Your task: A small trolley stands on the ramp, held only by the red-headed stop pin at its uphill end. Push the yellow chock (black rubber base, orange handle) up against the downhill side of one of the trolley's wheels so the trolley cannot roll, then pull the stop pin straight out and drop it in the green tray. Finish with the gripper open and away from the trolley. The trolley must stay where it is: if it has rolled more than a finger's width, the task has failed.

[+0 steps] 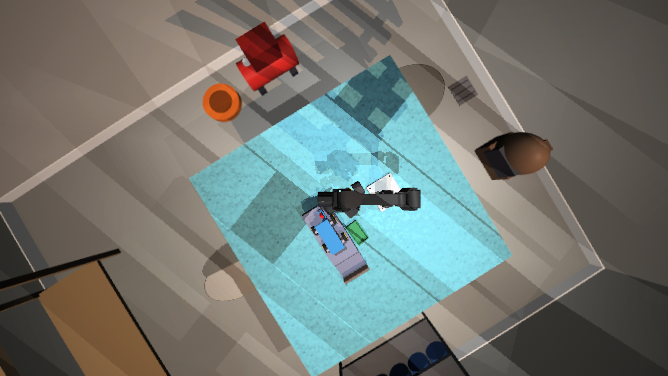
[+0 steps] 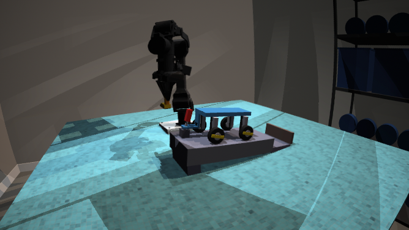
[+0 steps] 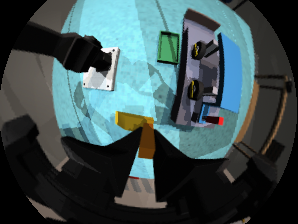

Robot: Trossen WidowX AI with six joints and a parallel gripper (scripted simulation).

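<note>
Now: the red-headed stop pin 13 cm ahead of my gripper tip and 5 cm below it. The rest, counted from my gripper tip: blue-topped trolley 16 cm ahead, 11 cm to the left, 6 cm below; then yellow chock 2 cm behind, 1 cm below; then grey ramp 17 cm ahead, 13 cm below, 12 cm to the left.
</note>
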